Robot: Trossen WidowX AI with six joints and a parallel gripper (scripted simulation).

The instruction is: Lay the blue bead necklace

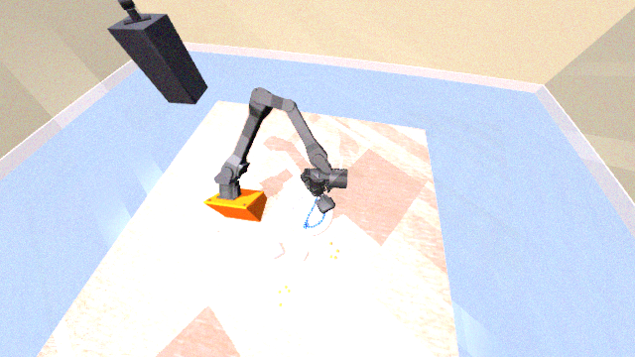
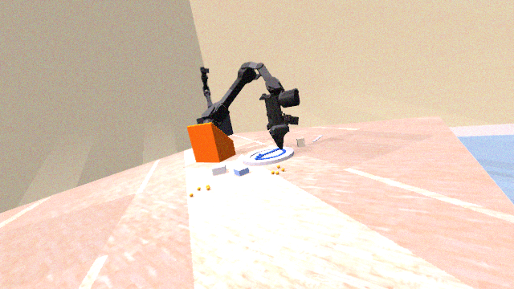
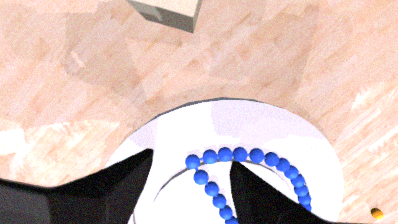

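Now: gripper tip 60 mm to the left of the round white bead board, 30 mm past it and 10 mm above it. From my gripper tip the other things lie so: white stick 200 mm to the left, 100 mm ahead, 10 mm below; light blue cube 230 mm to the right, 30 mm behind, 10 mm below; beige cube 80 mm to the left, 60 mm ahead.
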